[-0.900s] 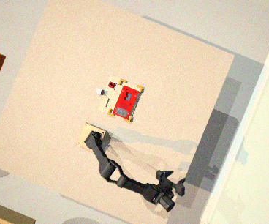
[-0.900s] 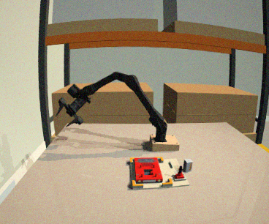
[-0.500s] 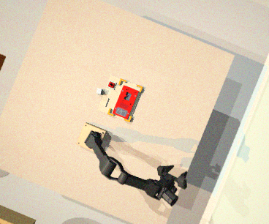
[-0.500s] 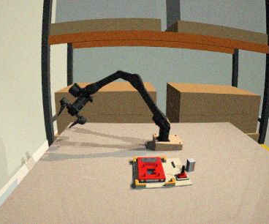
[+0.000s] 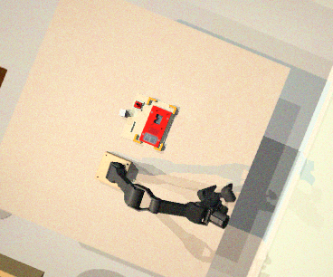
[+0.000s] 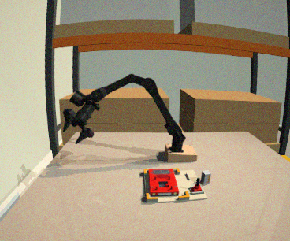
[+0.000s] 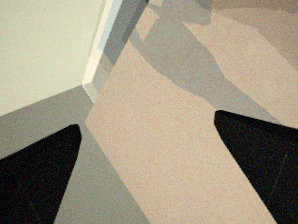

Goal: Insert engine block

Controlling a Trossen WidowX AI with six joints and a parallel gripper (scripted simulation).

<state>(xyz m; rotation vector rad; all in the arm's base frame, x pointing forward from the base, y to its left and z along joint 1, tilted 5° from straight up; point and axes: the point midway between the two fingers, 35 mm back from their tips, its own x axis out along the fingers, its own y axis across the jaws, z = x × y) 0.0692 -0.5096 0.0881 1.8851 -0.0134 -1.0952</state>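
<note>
Now: gripper tip 20 cm short of the grey engine block, 58 cm to the right of it and 13 cm above it.
</note>
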